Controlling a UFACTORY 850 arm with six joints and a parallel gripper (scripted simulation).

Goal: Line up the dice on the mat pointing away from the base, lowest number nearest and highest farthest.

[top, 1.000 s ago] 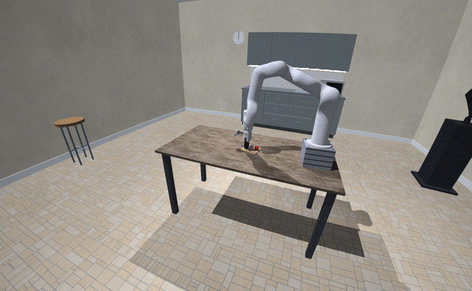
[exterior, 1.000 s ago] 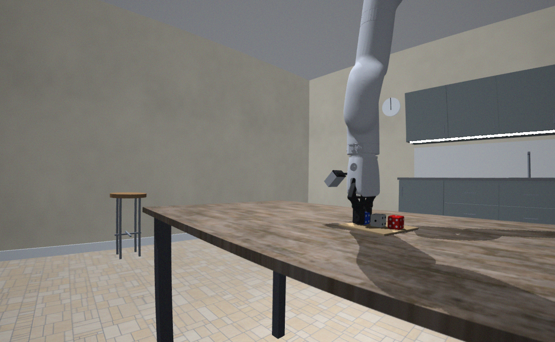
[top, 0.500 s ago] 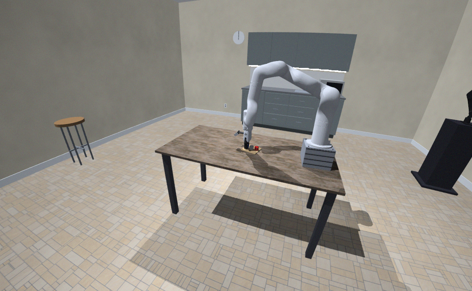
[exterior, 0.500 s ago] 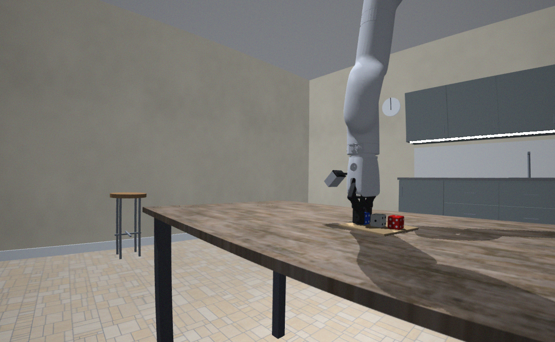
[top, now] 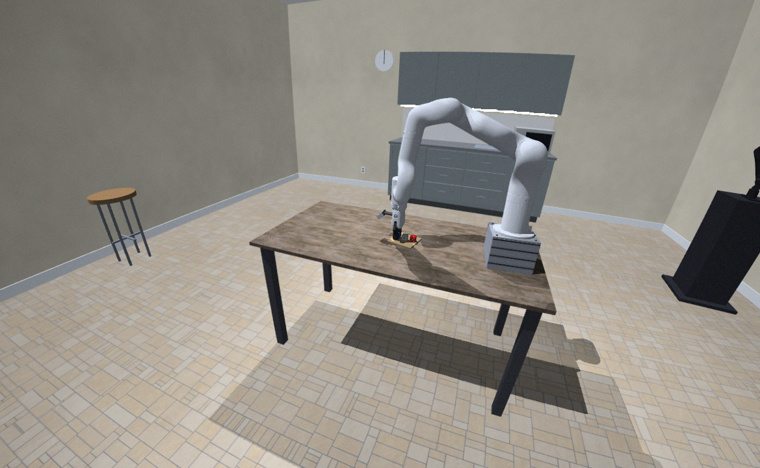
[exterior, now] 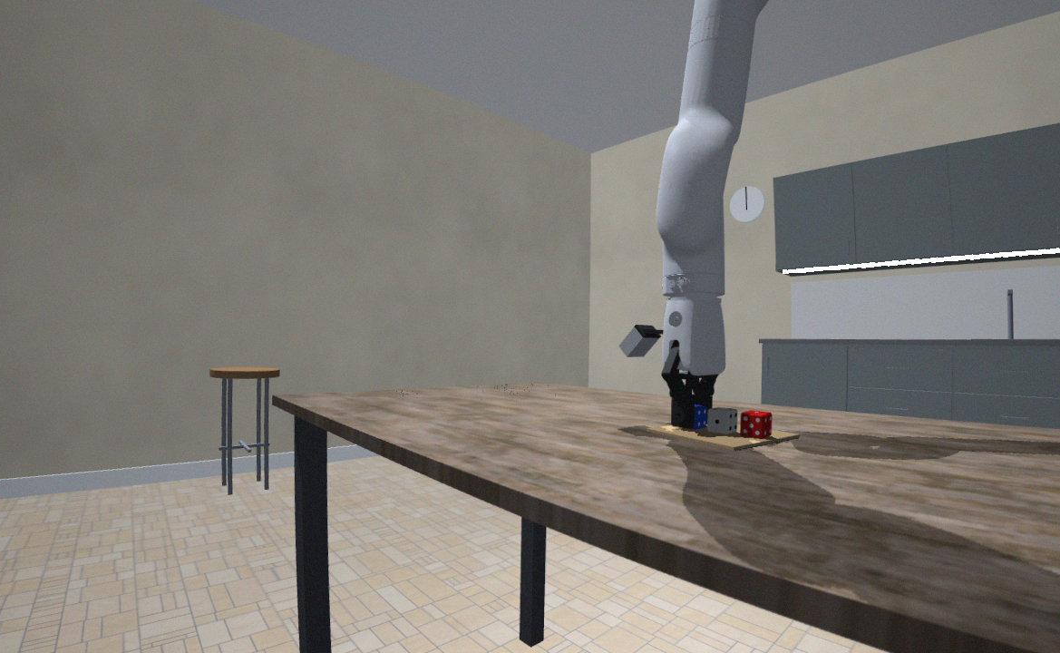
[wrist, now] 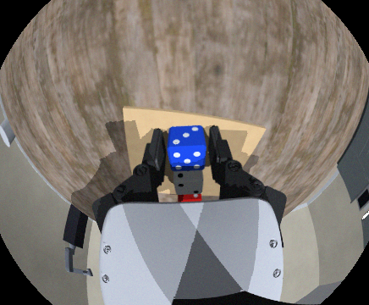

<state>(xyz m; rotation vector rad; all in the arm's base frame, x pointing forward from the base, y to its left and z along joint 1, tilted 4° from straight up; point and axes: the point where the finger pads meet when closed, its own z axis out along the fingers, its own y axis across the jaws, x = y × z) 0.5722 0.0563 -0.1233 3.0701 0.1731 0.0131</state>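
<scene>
Now: the blue die 1 cm below my hand. Round my hand: red die 9 cm behind, 1 cm to the right, 1 cm below; tan mat 4 cm behind, 2 cm below; white die 4 cm behind, 1 cm below.
</scene>
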